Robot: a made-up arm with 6 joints.
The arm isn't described. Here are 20 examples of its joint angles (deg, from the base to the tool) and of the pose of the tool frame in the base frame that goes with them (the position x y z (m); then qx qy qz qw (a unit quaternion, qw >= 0)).
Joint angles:
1: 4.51 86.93 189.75 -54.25 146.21 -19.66
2: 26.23 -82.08 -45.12 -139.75 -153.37 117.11
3: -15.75 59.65 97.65 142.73 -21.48 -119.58
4: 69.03 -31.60 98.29 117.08 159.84 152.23
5: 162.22 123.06 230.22 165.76 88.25 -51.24
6: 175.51 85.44 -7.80 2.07 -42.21 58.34
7: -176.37 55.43 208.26 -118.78 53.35 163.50
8: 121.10 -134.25 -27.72 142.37 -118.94 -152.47
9: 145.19 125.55 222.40 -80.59 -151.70 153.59
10: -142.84 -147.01 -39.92 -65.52 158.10 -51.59
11: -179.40 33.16 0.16 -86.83 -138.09 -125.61
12: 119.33 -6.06 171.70 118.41 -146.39 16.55
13: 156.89 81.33 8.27 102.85 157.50 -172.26
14: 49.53 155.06 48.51 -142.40 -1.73 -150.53
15: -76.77 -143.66 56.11 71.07 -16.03 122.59
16: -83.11 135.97 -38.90 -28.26 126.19 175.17
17: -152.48 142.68 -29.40 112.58 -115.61 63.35
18: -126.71 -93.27 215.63 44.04 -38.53 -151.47
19: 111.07 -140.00 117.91 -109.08 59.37 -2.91
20: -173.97 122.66 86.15 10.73 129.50 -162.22
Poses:
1: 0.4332 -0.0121 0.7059 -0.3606 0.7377 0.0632 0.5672
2: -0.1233 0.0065 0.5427 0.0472 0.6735 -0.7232 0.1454
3: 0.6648 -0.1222 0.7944 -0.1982 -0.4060 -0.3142 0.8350
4: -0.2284 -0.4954 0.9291 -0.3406 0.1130 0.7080 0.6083
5: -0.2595 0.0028 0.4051 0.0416 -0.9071 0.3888 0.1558
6: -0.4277 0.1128 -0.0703 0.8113 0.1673 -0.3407 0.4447
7: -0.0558 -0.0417 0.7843 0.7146 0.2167 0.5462 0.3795
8: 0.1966 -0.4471 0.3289 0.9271 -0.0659 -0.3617 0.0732
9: -0.3224 0.2399 0.4184 -0.1978 0.8399 0.0520 0.5026
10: 0.2151 0.2041 0.2983 0.5632 0.3919 -0.7062 0.1745
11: -0.5352 -0.0012 0.3871 -0.8175 0.2369 -0.3439 0.3966
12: 0.1840 -0.4042 0.6843 0.4580 0.5869 0.3803 0.5488
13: -0.5943 0.2345 0.0012 0.5665 -0.6091 0.2025 0.5168
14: -0.0253 0.0668 -0.4905 -0.5752 0.4604 0.6164 0.2778
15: -0.1654 0.5917 -0.2852 -0.1442 -0.0063 0.8568 0.4951
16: -0.0783 0.0679 -0.0406 -0.5765 0.6939 0.4112 0.1305
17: 0.1043 0.0201 -0.2039 -0.0224 0.3944 0.8648 0.3101
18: 0.0539 0.1673 -0.0116 -0.4241 0.3976 0.7471 0.3223
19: 0.1370 -0.4275 -0.4320 -0.0753 0.2274 -0.0152 0.9708
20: -0.7120 0.0028 -0.1825 0.0156 -0.6755 -0.0787 0.7330
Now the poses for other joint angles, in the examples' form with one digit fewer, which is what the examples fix.
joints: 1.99 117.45 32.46 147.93 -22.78 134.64
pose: 0.478 0.084 -0.312 0.461 0.380 -0.385 0.703
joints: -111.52 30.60 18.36 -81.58 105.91 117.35
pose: -0.230 -0.553 0.518 -0.008 -0.329 0.889 0.318
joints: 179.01 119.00 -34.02 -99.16 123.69 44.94
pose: -0.014 -0.012 -0.044 -0.352 -0.762 0.359 0.408
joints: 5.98 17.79 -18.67 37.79 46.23 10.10
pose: 0.487 -0.012 0.525 -0.320 -0.116 0.254 0.906
